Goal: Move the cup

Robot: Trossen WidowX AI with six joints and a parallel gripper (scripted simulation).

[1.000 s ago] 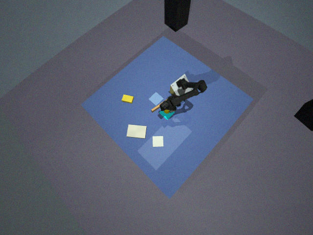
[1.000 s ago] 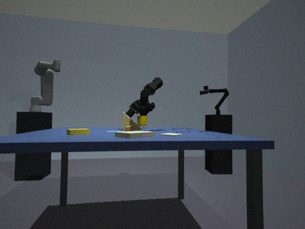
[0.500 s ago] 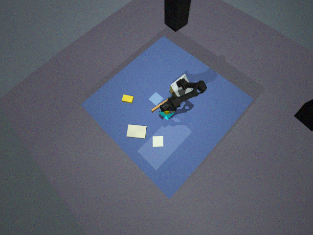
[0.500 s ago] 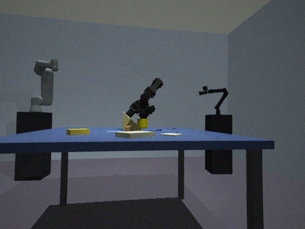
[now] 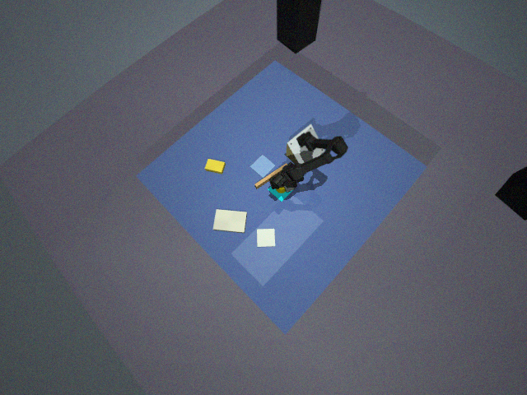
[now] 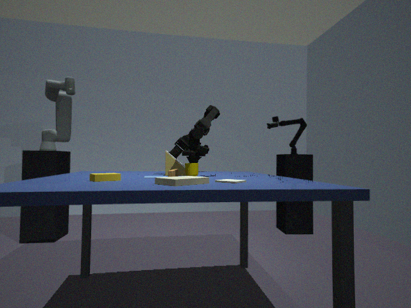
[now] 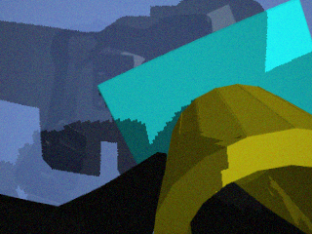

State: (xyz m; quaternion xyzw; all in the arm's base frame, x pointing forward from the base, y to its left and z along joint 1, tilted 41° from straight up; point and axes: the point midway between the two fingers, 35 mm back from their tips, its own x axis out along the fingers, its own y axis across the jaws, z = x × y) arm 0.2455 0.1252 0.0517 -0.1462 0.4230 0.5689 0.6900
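Right now my gripper tip is 30 mm short of the cyan pad, 10 mm to the left of it and 50 mm above it. From my gripper tip the other things lie so: orange stick: 20 mm ahead, 110 mm to the right, 30 mm below; then light blue pad: 10 mm ahead, 200 mm to the right, 50 mm below; then yellow cup: 20 mm ahead, 10 mm to the right.
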